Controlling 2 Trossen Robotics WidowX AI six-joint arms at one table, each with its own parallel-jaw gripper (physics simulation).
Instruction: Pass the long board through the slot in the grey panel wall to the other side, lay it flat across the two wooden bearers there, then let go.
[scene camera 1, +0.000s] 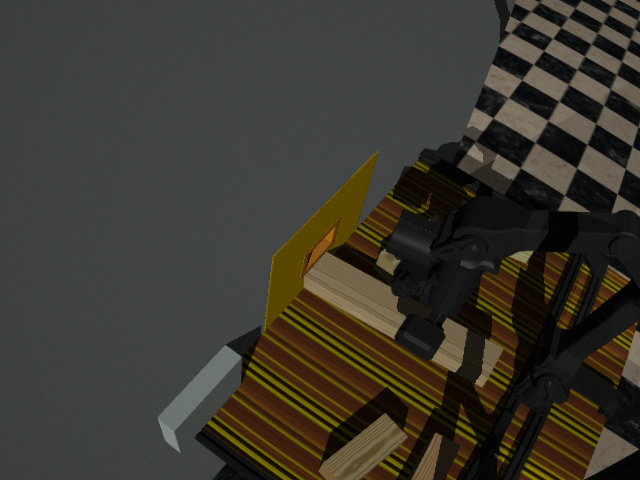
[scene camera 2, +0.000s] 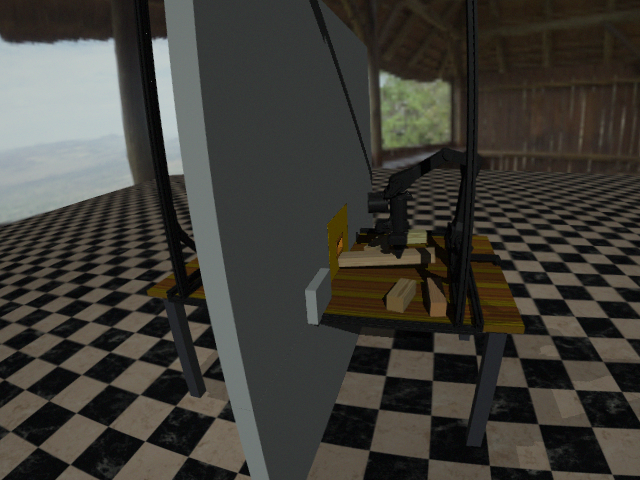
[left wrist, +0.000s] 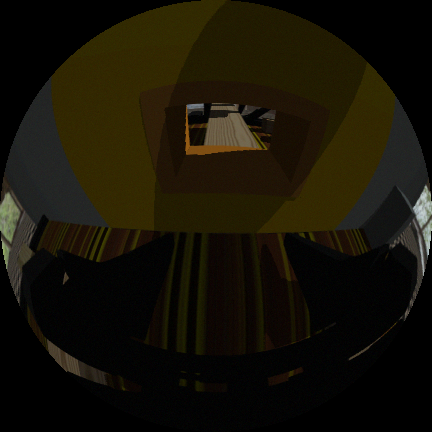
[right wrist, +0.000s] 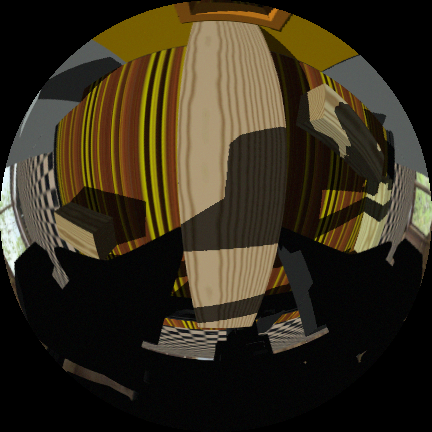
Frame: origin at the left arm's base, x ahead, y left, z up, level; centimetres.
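Seen in the pictures: left gripper, fingertip midpoint: (left wrist: 230, 239); right gripper, fingertip midpoint: (scene camera 2: 399, 254) (left wrist: 223, 113) (right wrist: 230, 232); right arm's base, link origin: (scene camera 1: 535, 392).
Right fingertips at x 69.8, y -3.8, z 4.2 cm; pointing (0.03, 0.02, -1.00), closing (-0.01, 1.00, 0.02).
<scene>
A point is followed by its place in that frame.
The long pale board (scene camera 1: 356, 297) {z 3.9, x 57.4, y -5.8 cm} (scene camera 2: 377, 258) {z 3.8, x 62.5, y -7.1 cm} (right wrist: 207, 100) {z 4.3, x 61.3, y -5.4 cm} points at the slot, its front end close to the lower edge of the slot's orange-brown frame (scene camera 1: 303, 272) {z 4.7, x 48.4, y -7.8 cm} (right wrist: 281, 21). My right gripper (scene camera 1: 416, 310) (scene camera 2: 395, 245) {z 4.2, x 69.8, y -3.8 cm} (right wrist: 230, 232) {z 4.2, x 69.8, y -3.8 cm} is shut on the board, behind its middle. On the other side of the grey panel wall (scene camera 1: 155, 155) {z 50.4, x 48.2, y -35.4 cm} (scene camera 2: 284, 155) {z 43.7, x 48.2, y -47.1 cm}, my left gripper (left wrist: 230, 239) {z 0.6, x 41.1, y -3.5 cm} is open and empty, facing the slot frame (left wrist: 235, 90) {z 9.5, x 43.0, y -3.2 cm}. Through the opening the board (left wrist: 227, 131) {z 3.7, x 55.6, y -3.8 cm} shows in the left wrist view. The two bearers cannot be made out for certain; a wood strip (left wrist: 75, 360) shows at the lower left.
A yellow panel (scene camera 1: 284, 268) {z 12.4, x 48.3, y -13.9 cm} (scene camera 2: 336, 222) {z 15.9, x 48.2, y -5.7 cm} surrounds the slot. Wooden blocks (scene camera 1: 361, 446) {z 2.8, x 71.6, y -25.8 cm} (scene camera 1: 386, 260) {z 2.6, x 57.2, y 4.7 cm} (scene camera 2: 401, 295) {z 2.8, x 72.7, y -30.7 cm} (right wrist: 325, 112) {z 3.1, x 59.5, y 4.3 cm} lie on both sides of the board. A grey block (scene camera 1: 201, 387) {z 8.1, x 49.9, y -34.2 cm} (scene camera 2: 316, 299) {z 5.4, x 51.2, y -41.3 cm} juts from the wall by the table's edge. Black frame posts (scene camera 2: 470, 155) {z 42.3, x 88.3, y -38.0 cm} stand beside the table.
</scene>
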